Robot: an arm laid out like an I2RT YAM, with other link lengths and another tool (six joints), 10 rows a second.
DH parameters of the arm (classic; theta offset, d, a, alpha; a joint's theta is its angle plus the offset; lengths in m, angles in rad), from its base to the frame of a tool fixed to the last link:
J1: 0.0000 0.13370 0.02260 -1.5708
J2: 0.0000 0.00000 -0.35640 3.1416
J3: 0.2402 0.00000 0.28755 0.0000
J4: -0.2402 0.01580 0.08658 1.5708
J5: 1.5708 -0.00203 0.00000 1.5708
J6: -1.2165 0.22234 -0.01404 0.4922
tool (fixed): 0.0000 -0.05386 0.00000 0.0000
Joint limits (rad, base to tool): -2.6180..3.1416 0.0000..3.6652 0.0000..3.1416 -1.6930..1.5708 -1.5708..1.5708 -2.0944..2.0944
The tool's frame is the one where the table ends.
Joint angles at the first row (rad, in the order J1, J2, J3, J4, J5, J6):
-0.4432, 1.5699, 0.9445, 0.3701, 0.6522, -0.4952
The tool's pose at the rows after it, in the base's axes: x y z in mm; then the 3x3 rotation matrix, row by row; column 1 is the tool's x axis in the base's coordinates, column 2 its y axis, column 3 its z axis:
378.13, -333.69, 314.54; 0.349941, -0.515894, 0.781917; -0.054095, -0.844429, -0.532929; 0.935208, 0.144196, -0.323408
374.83, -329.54, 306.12; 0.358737, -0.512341, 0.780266; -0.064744, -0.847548, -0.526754; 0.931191, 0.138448, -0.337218
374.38, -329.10, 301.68; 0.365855, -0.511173, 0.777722; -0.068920, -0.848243, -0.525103; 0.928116, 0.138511, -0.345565
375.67, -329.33, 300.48; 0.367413, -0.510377, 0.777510; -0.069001, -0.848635, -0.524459; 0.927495, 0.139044, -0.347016
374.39, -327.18, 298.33; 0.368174, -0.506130, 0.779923; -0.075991, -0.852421, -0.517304; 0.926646, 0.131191, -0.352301
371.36, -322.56, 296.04; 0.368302, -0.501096, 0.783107; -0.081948, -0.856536, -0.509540; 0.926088, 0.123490, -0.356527
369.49, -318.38, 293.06; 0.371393, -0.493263, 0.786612; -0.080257, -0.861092, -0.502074; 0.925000, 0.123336, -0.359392
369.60, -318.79, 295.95; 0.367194, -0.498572, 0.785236; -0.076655, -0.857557, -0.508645; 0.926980, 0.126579, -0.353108
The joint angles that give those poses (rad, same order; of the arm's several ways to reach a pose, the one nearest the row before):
-0.4375, 1.5577, 0.9245, 0.3591, 0.6413, -0.4785
-0.4328, 1.5512, 0.9020, 0.3559, 0.6412, -0.4689
-0.4324, 1.5544, 0.8956, 0.3559, 0.6412, -0.4677
-0.4316, 1.5592, 0.8967, 0.3582, 0.6414, -0.4681
-0.4304, 1.5526, 0.8910, 0.3478, 0.6353, -0.4595
-0.4252, 1.5383, 0.8765, 0.3391, 0.6320, -0.4502
-0.4195, 1.5288, 0.8586, 0.3449, 0.6289, -0.4509
-0.4181, 1.5287, 0.8626, 0.3481, 0.6369, -0.4528

